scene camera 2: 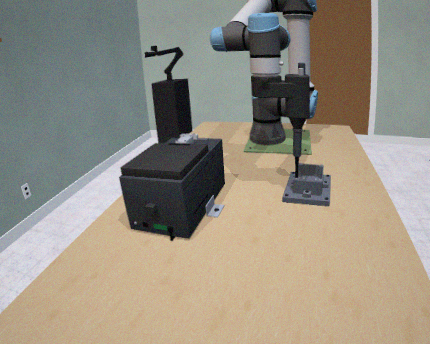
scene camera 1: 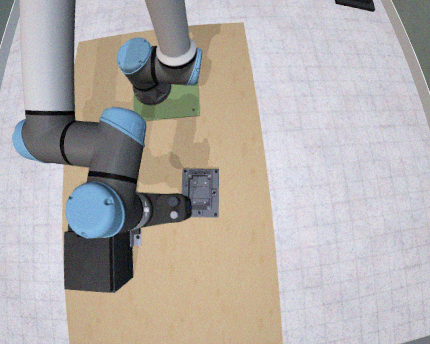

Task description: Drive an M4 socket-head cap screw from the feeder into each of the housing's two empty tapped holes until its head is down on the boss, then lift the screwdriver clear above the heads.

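Observation:
There's a black screw feeder (scene camera 1: pixel 122 252) that I can see.

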